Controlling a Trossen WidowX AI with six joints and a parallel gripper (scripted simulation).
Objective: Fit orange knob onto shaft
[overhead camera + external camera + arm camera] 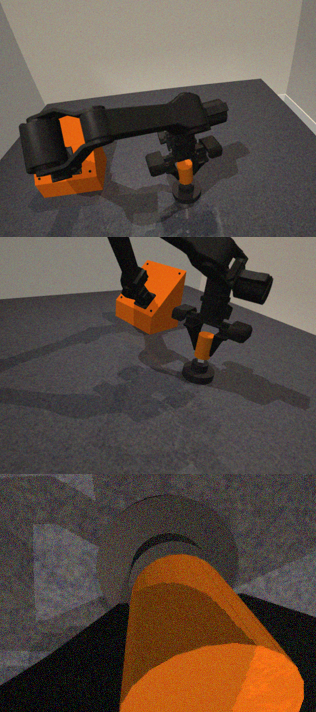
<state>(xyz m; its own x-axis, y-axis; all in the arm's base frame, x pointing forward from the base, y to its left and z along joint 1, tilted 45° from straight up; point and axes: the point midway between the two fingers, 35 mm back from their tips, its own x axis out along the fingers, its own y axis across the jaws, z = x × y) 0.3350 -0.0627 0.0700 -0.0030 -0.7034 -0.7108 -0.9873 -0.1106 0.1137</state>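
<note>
Now: the round pedestal 4 cm below my gripper tip. The rest, counted from my gripper tip: orange knob 3 cm above.
</note>
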